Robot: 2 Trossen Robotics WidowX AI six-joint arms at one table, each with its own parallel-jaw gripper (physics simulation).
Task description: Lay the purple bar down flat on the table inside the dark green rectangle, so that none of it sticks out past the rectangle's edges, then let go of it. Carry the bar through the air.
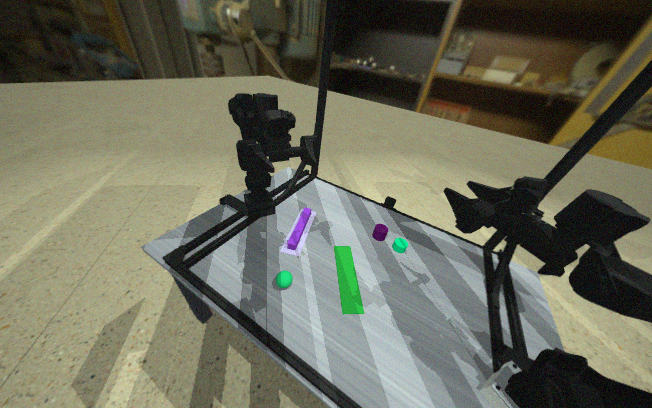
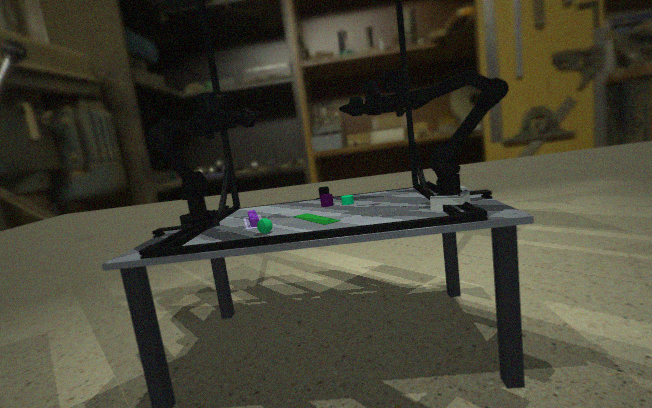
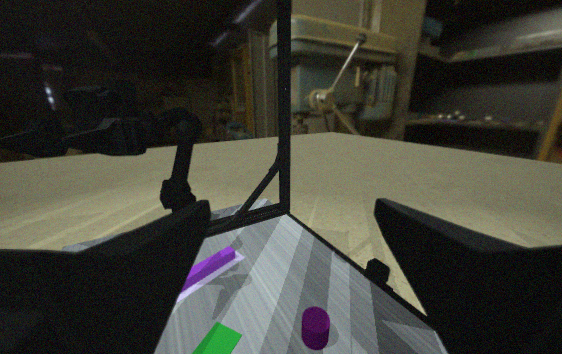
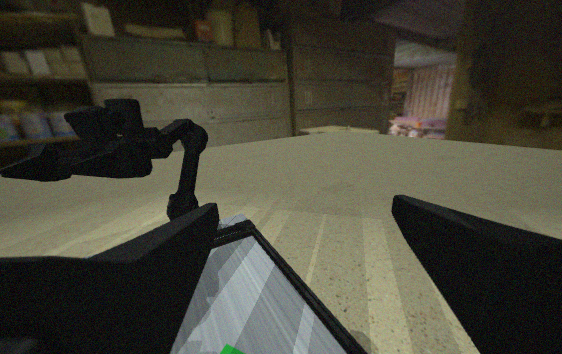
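Pixels of known places: left gripper, fingertip midpoint: (image 1: 456, 185) (image 2: 345, 109) (image 3: 292, 206) (image 4: 34, 171); right gripper, fingertip midpoint: (image 1: 295, 167) (image 2: 249, 113) (image 3: 29, 143) (image 4: 304, 207); left arm's base, origin of the base link: (image 1: 526, 398) (image 2: 449, 193); right arm's base, origin of the base link: (image 1: 259, 198) (image 2: 198, 213).
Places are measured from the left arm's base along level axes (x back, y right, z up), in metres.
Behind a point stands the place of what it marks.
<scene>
The purple bar (image 1: 300, 227) @(y -0.233, x -0.668, z -0.018 m) (image 2: 253, 218) @(y -0.287, x -0.617, z -0.018 m) (image 3: 212, 267) @(y -0.194, x -0.697, z -0.030 m) lies flat on a pale lavender rectangle (image 1: 292, 252) @(y -0.295, x -0.591, z -0.046 m) (image 3: 210, 277) @(y -0.195, x -0.678, z -0.046 m), near the right arm's base. The dark green rectangle (image 1: 348, 280) @(y -0.173, x -0.415, z -0.046 m) (image 2: 317, 219) @(y -0.182, x -0.411, z -0.046 m) (image 3: 218, 340) @(y -0.130, x -0.520, z -0.046 m) (image 4: 231, 349) @(y -0.203, x -0.320, z -0.046 m) is a flat, bare patch near the table's middle, apart from the bar. My right gripper (image 1: 293, 167) @(y -0.332, x -0.509, z 0.338 m) (image 2: 256, 116) @(y -0.332, x -0.509, z 0.338 m) (image 4: 304, 207) @(y -0.332, x -0.509, z 0.338 m) is open and empty, high above the table on the bar's side. My left gripper (image 1: 457, 186) @(y 0.000, x -0.350, z 0.324 m) (image 2: 342, 107) @(y 0.000, x -0.350, z 0.324 m) (image 3: 292, 206) @(y 0.000, x -0.350, z 0.324 m) is open and empty, high above the table, far from the bar.
A green ball (image 1: 284, 279) @(y -0.366, x -0.478, z -0.002 m) (image 2: 265, 226) @(y -0.378, x -0.473, z -0.020 m) lies near the bar's front end. A dark purple cylinder (image 1: 380, 232) @(y 0.037, x -0.515, z -0.003 m) (image 2: 326, 200) @(y 0.034, x -0.515, z -0.020 m) (image 3: 315, 328) @(y 0.053, x -0.511, z 0.000 m) and a teal cylinder (image 1: 400, 245) @(y 0.075, x -0.439, z -0.015 m) (image 2: 347, 200) @(y 0.069, x -0.435, z -0.029 m) stand behind the green rectangle. Black frame rails (image 1: 270, 340) @(y -0.445, x -0.358, z -0.033 m) border the table, with upright posts (image 1: 322, 90) @(y -0.004, x -1.012, z 0.390 m) behind.
</scene>
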